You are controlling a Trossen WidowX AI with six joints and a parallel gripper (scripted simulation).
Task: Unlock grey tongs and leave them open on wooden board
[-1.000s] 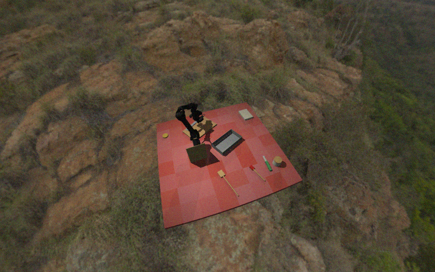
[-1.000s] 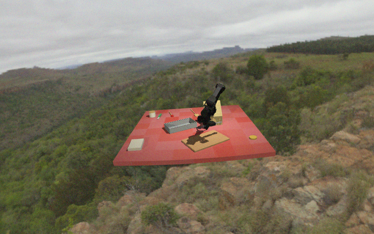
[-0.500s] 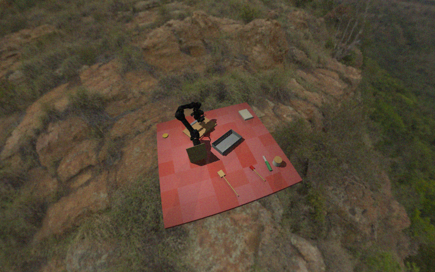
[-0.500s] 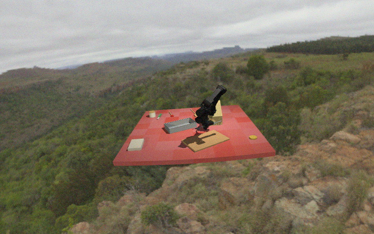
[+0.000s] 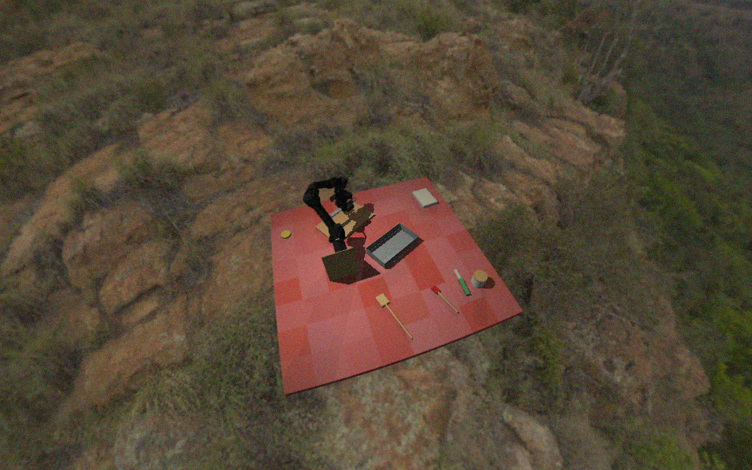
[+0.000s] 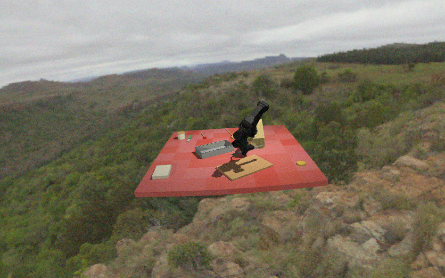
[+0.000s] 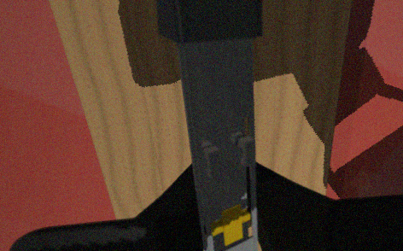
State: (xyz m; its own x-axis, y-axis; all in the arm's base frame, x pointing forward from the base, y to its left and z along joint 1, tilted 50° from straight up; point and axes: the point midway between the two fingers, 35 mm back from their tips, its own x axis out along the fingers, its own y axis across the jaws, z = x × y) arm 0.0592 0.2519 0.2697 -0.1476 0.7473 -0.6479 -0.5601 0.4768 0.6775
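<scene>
The wooden board is 90 mm below my gripper tip. Also, from my gripper tip: roasting tin: 320 mm to the right, 260 mm ahead, 70 mm below; yellow lock piece: 40 mm above; tan block: 620 mm ahead, 80 mm to the left, 80 mm below.
</scene>
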